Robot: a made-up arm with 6 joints. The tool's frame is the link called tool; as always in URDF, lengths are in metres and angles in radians. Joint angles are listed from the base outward. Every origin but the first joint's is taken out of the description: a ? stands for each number. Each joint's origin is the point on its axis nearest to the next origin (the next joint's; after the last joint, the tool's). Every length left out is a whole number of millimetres.
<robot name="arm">
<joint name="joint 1" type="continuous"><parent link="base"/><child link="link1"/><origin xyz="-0.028 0.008 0.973" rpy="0 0 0"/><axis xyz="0 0 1"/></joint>
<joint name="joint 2" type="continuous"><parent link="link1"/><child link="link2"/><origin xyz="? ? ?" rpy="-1.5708 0 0"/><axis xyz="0 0 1"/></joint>
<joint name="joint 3" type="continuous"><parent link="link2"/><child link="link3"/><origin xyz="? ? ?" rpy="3.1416 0 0"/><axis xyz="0 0 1"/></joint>
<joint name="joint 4" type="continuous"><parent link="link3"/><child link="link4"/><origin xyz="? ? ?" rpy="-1.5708 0 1.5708"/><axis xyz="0 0 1"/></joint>
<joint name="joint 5" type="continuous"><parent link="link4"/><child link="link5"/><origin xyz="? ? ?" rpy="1.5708 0 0"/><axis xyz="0 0 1"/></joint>
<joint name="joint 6" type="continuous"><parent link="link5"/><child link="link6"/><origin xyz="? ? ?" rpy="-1.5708 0 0"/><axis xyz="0 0 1"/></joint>
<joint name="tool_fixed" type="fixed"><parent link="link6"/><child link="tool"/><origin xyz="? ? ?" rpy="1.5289 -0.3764 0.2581"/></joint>
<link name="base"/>
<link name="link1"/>
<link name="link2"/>
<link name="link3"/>
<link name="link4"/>
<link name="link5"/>
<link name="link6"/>
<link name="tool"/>
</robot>
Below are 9 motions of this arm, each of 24 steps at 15 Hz.
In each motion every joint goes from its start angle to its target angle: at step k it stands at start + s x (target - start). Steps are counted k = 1, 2, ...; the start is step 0. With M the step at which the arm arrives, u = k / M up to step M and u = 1 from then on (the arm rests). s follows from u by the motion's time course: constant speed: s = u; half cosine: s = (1 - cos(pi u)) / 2; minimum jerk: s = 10 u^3 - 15 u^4 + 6 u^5.
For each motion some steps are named. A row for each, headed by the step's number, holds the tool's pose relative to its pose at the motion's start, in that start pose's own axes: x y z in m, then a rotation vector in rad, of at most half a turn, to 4 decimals.
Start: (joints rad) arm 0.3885 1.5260 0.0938 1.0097 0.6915 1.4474
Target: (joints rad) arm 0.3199 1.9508 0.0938 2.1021 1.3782 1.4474
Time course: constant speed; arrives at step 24
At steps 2, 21, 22, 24:
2: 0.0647 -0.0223 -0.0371 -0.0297 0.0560 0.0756
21: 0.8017 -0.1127 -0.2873 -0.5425 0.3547 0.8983
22: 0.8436 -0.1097 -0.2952 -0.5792 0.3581 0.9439
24: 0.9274 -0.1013 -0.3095 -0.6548 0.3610 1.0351

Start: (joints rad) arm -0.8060 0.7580 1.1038 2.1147 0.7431 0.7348
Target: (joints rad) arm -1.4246 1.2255 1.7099 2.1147 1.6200 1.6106
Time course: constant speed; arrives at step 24
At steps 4, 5, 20, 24:
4: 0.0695 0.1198 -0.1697 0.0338 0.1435 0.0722
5: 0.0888 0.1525 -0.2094 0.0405 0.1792 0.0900
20: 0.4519 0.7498 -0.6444 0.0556 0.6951 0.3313
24: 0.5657 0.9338 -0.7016 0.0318 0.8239 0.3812

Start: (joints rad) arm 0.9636 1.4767 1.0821 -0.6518 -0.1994 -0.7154
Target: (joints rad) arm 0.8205 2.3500 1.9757 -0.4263 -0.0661 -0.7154
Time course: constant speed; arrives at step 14
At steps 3, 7, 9, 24:
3: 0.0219 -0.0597 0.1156 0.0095 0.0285 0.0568
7: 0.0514 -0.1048 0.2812 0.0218 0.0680 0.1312
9: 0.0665 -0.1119 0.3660 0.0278 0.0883 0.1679
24: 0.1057 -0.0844 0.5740 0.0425 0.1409 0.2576

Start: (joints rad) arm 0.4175 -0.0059 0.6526 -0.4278 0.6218 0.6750
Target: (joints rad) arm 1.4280 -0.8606 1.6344 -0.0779 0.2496 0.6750
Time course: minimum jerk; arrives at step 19
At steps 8, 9, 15, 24:
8: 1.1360 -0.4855 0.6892 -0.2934 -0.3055 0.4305
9: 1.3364 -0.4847 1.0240 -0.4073 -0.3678 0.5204
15: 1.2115 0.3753 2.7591 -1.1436 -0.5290 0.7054
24: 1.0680 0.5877 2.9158 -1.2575 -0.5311 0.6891

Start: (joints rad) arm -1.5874 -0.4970 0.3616 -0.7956 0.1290 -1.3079
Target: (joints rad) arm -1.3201 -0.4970 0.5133 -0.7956 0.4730 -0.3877
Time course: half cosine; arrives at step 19
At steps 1, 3, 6, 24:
1: -0.0019 0.0011 -0.0017 0.0042 0.0034 0.0001
3: -0.0161 0.0098 -0.0155 0.0366 0.0300 0.0012
6: -0.0575 0.0372 -0.0593 0.1361 0.1112 0.0131
24: -0.1855 0.1614 -0.2776 0.5239 0.4705 0.2184

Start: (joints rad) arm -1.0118 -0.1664 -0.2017 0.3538 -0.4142 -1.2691
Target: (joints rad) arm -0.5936 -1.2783 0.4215 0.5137 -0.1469 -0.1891
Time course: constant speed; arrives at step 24
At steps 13, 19, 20, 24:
13: 1.1907 1.3948 -0.3503 0.7318 0.1557 0.9356
19: 1.5282 2.1253 0.0812 0.7874 0.1302 1.4657
20: 1.5634 2.2339 0.1871 0.7739 0.1177 1.5542
24: 1.6335 2.6064 0.6879 0.6495 0.0433 1.8929

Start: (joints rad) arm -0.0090 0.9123 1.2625 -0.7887 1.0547 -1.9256
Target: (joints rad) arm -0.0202 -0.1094 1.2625 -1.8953 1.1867 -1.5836
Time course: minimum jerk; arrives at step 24
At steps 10, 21, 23, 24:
10: -0.6577 -0.0760 -0.5274 0.1166 -0.3982 0.1669
21: -1.3964 0.2551 -1.7929 -0.0799 -1.0880 0.4054
23: -1.4051 0.2698 -1.8251 -0.0913 -1.1023 0.4084
24: -1.4055 0.2705 -1.8265 -0.0918 -1.1030 0.4086

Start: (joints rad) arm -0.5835 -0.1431 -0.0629 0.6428 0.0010 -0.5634
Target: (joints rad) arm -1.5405 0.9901 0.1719 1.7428 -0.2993 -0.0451
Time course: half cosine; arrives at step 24
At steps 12, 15, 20, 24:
12: -1.1480 0.4872 0.7472 0.1548 0.7389 -0.7725
15: -1.4718 0.9071 0.9894 0.3114 0.8927 -1.0776
20: -1.7604 1.5502 1.1641 0.5865 0.9712 -1.4181
24: -1.8169 1.7395 1.1795 0.6761 0.9704 -1.4968

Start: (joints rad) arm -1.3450 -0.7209 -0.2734 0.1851 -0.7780 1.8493
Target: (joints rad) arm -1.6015 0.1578 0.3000 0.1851 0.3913 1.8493
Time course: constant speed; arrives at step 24
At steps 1, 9, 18, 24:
1: -0.0251 -0.0256 0.0000 -0.0241 0.0089 -0.0244
9: -0.2286 -0.2331 -0.0355 -0.2128 0.0889 -0.2200
18: -0.4504 -0.4610 -0.1599 -0.4160 0.1980 -0.4386
24: -0.5827 -0.6007 -0.2959 -0.5465 0.2821 -0.5822

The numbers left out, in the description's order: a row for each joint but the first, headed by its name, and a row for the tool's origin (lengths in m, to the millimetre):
joint 2: 0.133 -0.027 0
joint 3: 0.018 -0.592 0
joint 4: 1.804 0.291 0
joint 5: 0.002 0.005 0
joint 6: -0.024 -0.154 0
tool: -0.012 0.028 0

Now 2 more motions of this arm.
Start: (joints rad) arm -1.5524 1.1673 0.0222 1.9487 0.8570 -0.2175
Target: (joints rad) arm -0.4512 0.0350 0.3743 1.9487 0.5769 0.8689
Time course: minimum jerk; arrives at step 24
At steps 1, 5, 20, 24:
1: 0.0007 -0.0002 0.0023 0.0006 0.0019 -0.0002
5: 0.0783 -0.0298 0.2150 0.0527 0.1818 -0.0171
20: 3.1353 -0.3895 1.2232 -0.1202 2.5782 -0.1487
24: 3.2584 -0.3402 1.1735 -0.1814 2.6488 -0.1661

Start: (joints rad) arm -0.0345 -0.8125 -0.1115 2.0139 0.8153 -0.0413
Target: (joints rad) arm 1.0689 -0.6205 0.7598 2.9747 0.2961 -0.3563
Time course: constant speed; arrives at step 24
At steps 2, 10, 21, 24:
2: -0.0111 -0.0141 0.1361 -0.0219 0.0580 -0.0151
10: -0.0215 0.1010 0.6270 -0.1705 0.2584 -0.1636
21: -0.0406 0.5961 0.9616 -0.4958 0.3627 -0.5325
24: -0.0614 0.7559 0.9556 -0.5941 0.3456 -0.6514

